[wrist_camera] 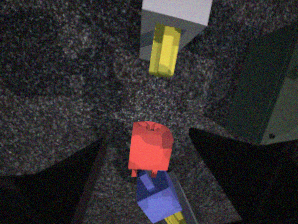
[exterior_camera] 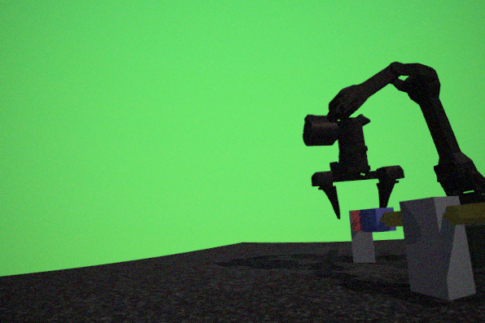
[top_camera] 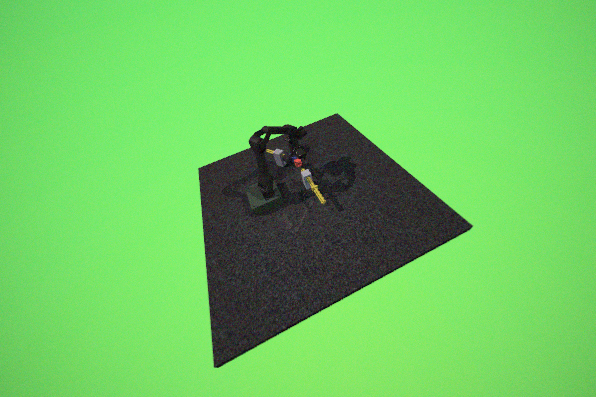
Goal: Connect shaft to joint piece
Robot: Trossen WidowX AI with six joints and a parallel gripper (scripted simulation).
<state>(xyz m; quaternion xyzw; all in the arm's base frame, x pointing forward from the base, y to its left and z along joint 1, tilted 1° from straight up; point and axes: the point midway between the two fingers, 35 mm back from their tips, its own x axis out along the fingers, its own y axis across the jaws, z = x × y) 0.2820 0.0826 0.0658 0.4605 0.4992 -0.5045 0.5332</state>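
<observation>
Right now the red joint piece is 20 mm to the left of my gripper tip and 10 mm below it.
</observation>
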